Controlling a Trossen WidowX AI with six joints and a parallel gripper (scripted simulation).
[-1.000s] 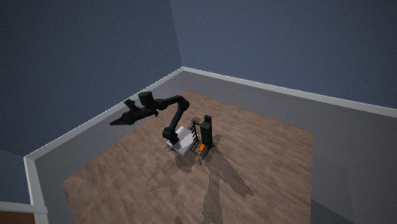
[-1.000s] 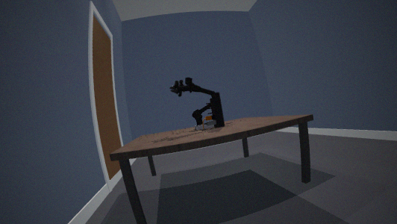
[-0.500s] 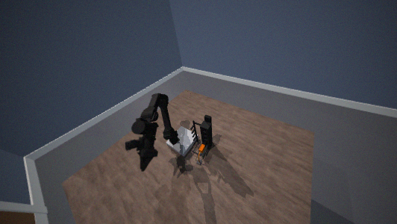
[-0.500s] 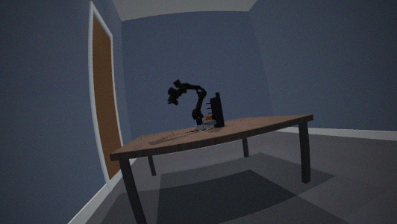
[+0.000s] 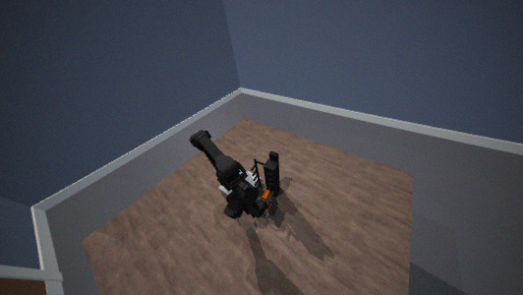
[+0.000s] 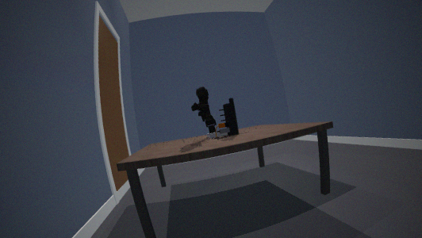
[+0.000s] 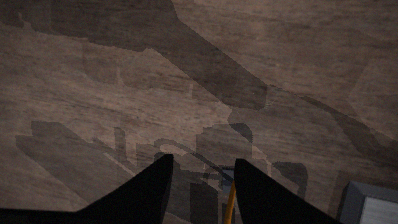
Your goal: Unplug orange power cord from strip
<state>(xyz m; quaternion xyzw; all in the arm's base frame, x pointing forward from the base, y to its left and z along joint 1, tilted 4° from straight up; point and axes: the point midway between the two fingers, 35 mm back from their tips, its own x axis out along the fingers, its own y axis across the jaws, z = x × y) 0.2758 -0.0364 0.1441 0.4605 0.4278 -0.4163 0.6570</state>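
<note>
Right now my gripper tip is 50 mm past the orange plug, 150 mm to the right of it and 50 mm above it.
</note>
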